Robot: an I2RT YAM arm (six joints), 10 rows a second.
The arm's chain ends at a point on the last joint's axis. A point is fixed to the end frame.
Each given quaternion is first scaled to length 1.
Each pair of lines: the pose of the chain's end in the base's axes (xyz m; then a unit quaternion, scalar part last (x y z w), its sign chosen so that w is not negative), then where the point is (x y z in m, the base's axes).
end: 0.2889, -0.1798, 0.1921, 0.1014, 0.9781, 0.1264, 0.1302
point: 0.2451 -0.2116 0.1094
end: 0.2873, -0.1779, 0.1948, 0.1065, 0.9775, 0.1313, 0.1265
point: 0.2427 -0.2084 0.1120
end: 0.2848, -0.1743, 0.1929, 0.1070, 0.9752, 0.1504, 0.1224
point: 0.2400 -0.2017 0.1091
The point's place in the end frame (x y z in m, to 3 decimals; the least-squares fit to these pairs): 0.053 -0.060 0.058
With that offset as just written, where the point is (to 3 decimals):
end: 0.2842, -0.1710, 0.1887, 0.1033, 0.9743, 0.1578, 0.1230
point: 0.240 -0.198 0.104
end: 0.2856, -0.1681, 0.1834, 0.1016, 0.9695, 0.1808, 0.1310
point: 0.243 -0.191 0.097
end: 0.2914, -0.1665, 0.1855, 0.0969, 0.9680, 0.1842, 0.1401
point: 0.251 -0.190 0.098
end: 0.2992, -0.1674, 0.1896, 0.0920, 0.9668, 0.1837, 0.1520
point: 0.261 -0.191 0.101
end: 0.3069, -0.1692, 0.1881, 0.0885, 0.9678, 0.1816, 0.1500
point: 0.269 -0.193 0.100
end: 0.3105, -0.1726, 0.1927, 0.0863, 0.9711, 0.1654, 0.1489
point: 0.272 -0.200 0.106
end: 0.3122, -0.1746, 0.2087, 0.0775, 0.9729, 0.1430, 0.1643
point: 0.276 -0.206 0.122
